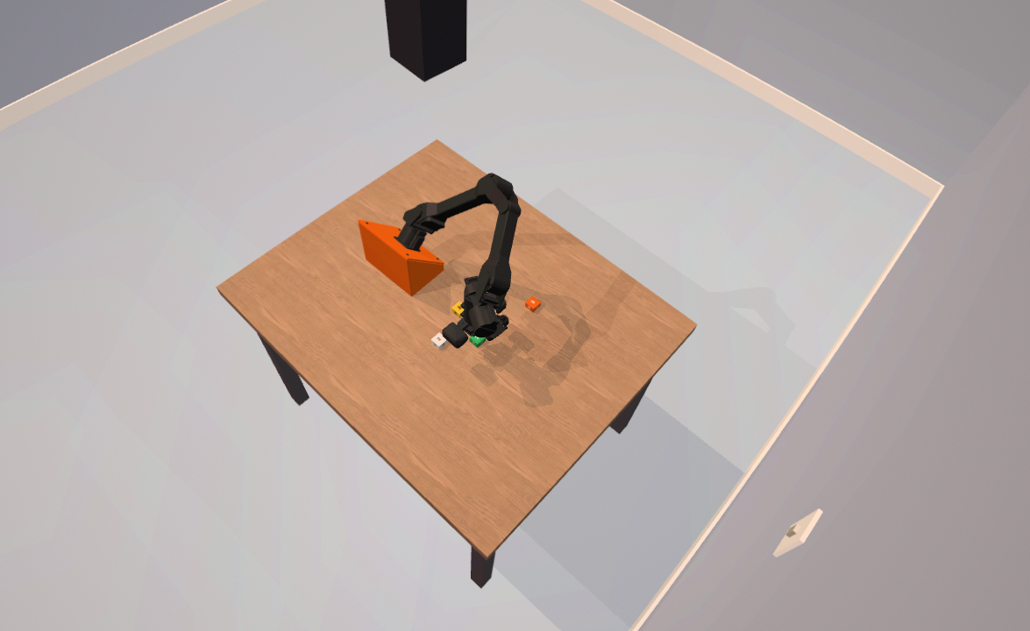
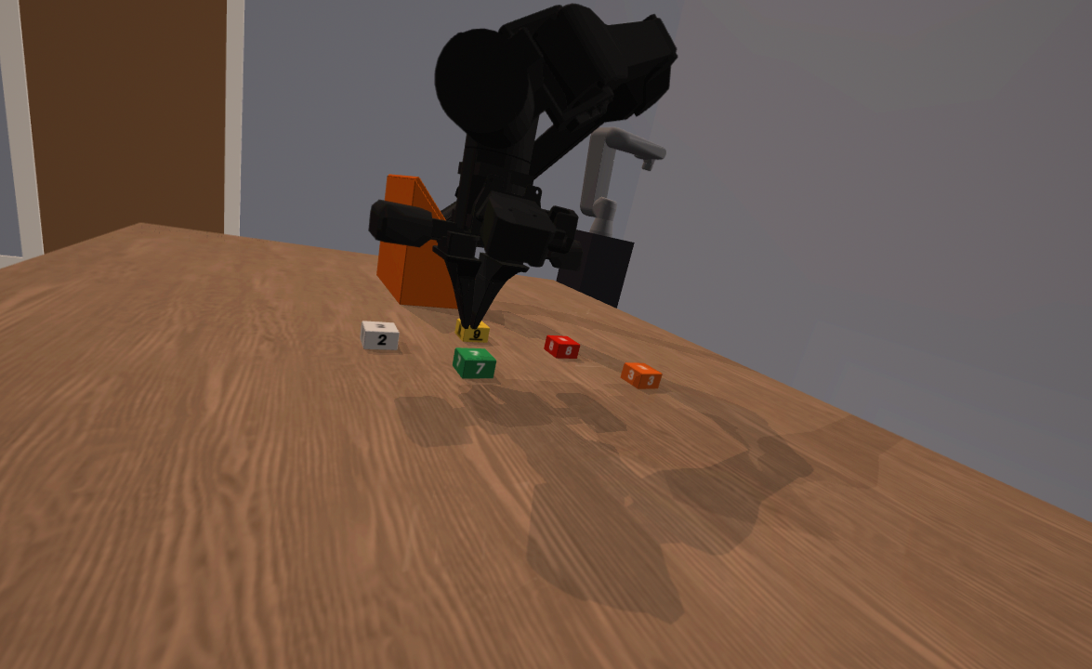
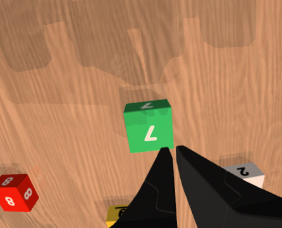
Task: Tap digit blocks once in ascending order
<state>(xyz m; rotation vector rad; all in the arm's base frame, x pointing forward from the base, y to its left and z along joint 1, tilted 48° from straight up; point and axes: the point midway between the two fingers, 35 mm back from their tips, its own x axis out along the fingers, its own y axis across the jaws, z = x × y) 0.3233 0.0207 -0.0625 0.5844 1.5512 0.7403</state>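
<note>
Right now my gripper tip is 3 cm above the green block marked 7 and 1 cm to the right of it. Also, from my gripper tip: white block marked 2: 7 cm to the right, 6 cm behind, 3 cm below; red block marked 8: 15 cm to the left, 7 cm behind, 3 cm below; yellow block: 11 cm behind, 4 cm to the left, 3 cm below.
</note>
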